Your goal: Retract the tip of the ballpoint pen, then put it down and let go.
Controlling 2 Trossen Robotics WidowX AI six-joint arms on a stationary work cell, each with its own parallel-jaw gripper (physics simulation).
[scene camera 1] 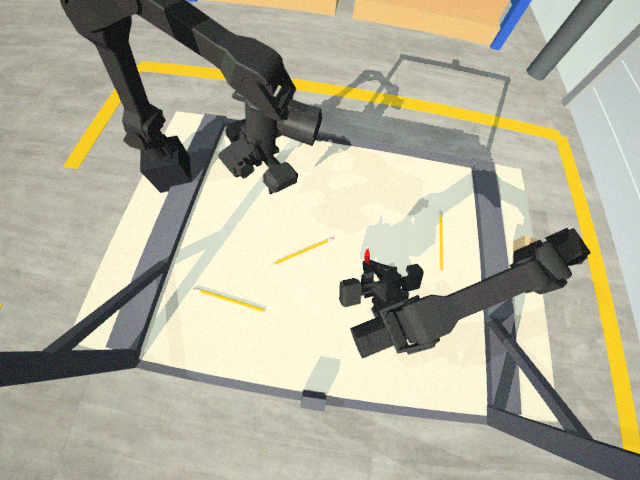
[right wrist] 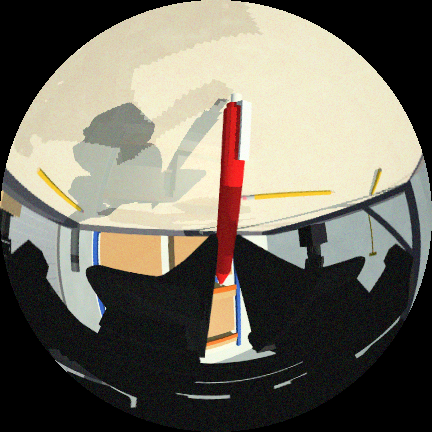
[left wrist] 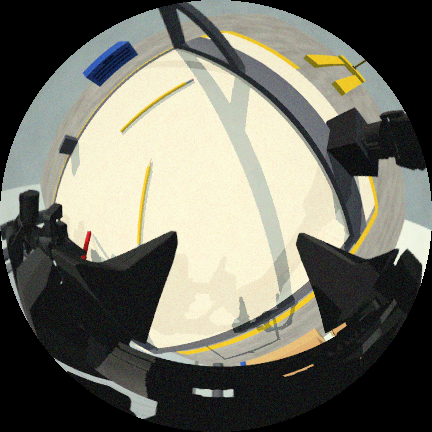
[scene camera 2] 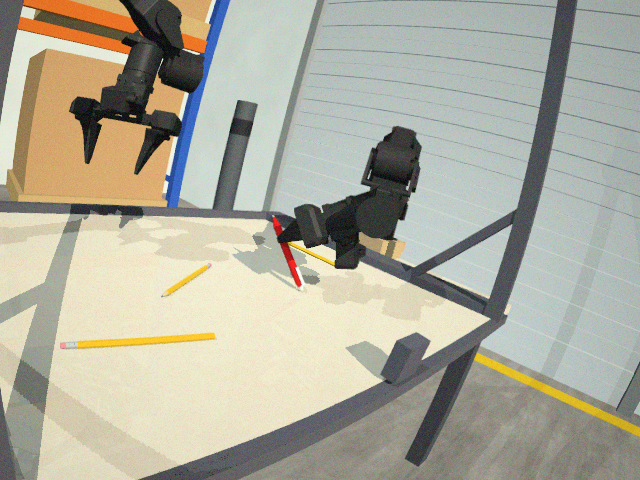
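The red ballpoint pen (scene camera 1: pixel 367 256) (scene camera 2: pixel 290 258) (left wrist: pixel 87 245) (right wrist: pixel 232 172) has a white clip and a white button. My right gripper (scene camera 1: pixel 368 264) (scene camera 2: pixel 281 238) (right wrist: pixel 224 240) is shut on it near its pointed end. The pen is steeply tilted, pointed end up, button end low near the table top (scene camera 1: pixel 289 335); contact with the table cannot be told. The button sticks out a little in the right wrist view; a writing tip cannot be made out. My left gripper (scene camera 1: pixel 255 174) (scene camera 2: pixel 112 168) (left wrist: pixel 240 238) is open and empty, high above the table's back left, away from the pen.
Yellow pencils lie apart on the table: one near the middle (scene camera 1: pixel 303 250) (scene camera 2: pixel 186 280), one toward the left (scene camera 1: pixel 231 300) (scene camera 2: pixel 139 341), one toward the right (scene camera 1: pixel 441 240) (scene camera 2: pixel 312 253). A dark block (scene camera 1: pixel 313 400) (scene camera 2: pixel 405 359) stands at the front edge.
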